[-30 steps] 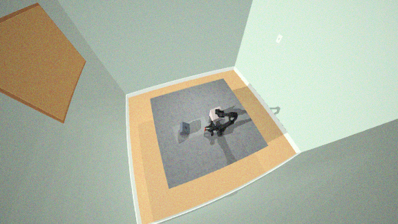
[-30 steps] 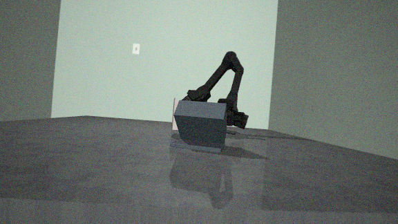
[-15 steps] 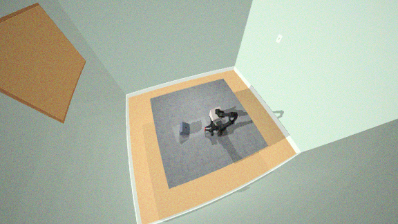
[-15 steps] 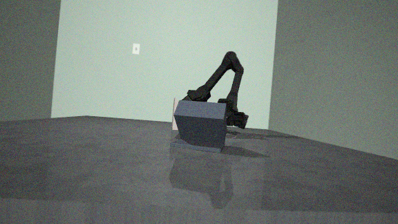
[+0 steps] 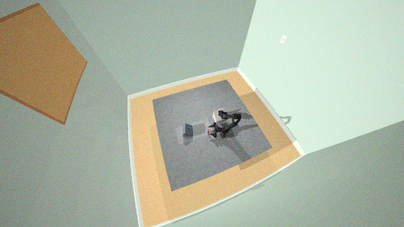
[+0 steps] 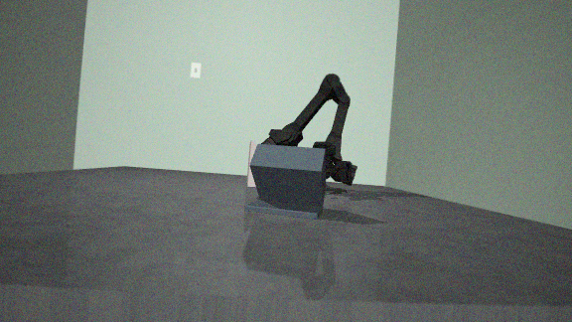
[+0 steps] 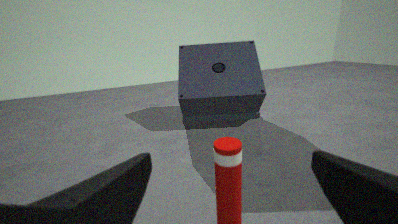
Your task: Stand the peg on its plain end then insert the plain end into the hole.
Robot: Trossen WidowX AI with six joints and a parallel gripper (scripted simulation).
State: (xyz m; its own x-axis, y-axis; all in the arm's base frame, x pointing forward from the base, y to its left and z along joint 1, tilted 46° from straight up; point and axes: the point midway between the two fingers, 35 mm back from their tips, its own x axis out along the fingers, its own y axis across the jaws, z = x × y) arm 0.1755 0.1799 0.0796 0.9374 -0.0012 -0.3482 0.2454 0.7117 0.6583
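Right now my gripper tip is 1 cm above the red peg. The rest, counted from my gripper tip: sloped panel 24 cm ahead, 6 cm to the right; then thin base plate 26 cm ahead, 7 cm to the right, 6 cm below.
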